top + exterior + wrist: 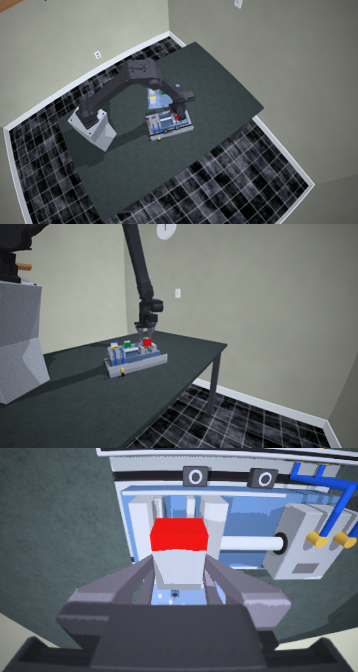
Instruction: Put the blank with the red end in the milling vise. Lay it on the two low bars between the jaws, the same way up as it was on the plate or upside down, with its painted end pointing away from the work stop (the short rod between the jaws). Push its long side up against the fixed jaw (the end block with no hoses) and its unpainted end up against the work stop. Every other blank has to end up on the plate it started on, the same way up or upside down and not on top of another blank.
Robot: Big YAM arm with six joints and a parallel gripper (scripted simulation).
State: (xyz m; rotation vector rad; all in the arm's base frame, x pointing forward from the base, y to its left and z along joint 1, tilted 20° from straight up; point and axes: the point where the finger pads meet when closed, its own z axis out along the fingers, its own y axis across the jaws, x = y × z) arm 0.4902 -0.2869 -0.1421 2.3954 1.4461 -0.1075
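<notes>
Right now my hand is 3 cm short of the work stop, 4 cm to the right of it and 4 cm above it. The rest, counted from my hand: blue plate (7 cm ahead, 22 cm to the left, 13 cm below); yellow-ended blank (2 cm behind, 24 cm to the left, 10 cm below); green-ended blank (10 cm ahead, 26 cm to the left, 10 cm below).
</notes>
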